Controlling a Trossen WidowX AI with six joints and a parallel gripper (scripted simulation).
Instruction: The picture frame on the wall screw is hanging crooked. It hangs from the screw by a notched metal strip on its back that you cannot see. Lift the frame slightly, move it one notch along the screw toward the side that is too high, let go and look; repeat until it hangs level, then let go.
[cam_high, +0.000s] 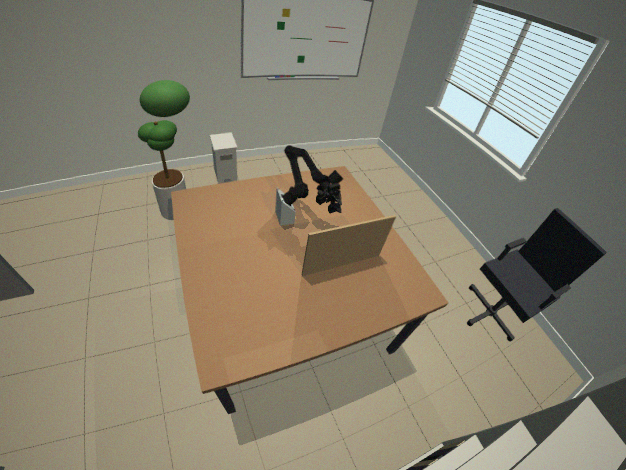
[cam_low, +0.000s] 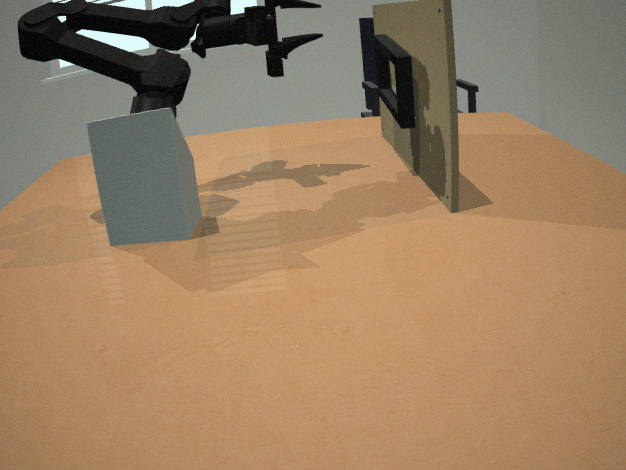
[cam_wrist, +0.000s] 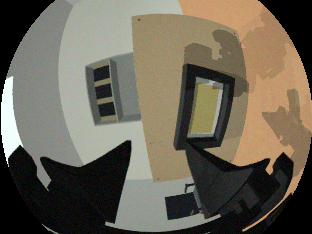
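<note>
Now: the black picture frame 13 cm ahead of my gripper tip and 11 cm below it. Also, from my gripper tip: tan wall board (14 cm ahead, 1 cm to the right, 13 cm below).
</note>
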